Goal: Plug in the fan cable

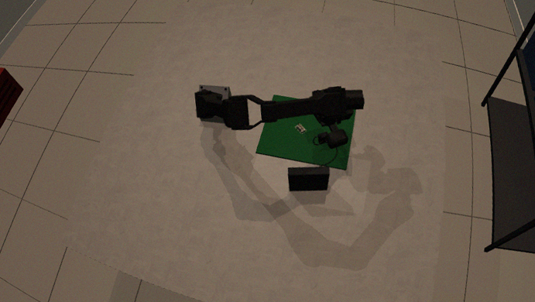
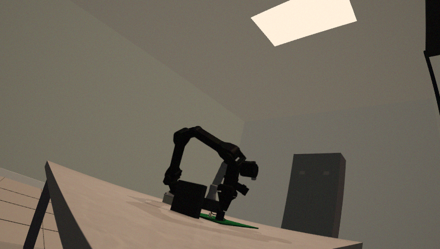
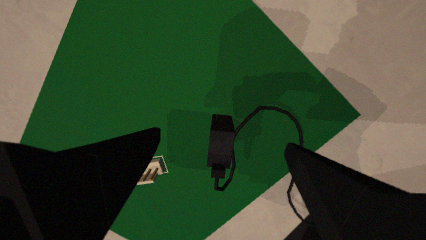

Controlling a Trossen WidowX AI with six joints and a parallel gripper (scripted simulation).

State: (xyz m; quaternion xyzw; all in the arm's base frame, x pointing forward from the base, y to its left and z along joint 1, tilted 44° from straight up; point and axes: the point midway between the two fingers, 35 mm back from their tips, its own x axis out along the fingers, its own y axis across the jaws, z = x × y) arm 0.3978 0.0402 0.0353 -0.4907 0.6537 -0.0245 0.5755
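The black fan cable plug is 20 mm below my gripper tip, 10 mm to the right of it and 10 mm behind it. From my gripper tip the other things lie so: black fan 170 mm to the right, 10 mm behind, 10 mm above; green board 70 mm behind, 60 mm below, 20 mm to the left.
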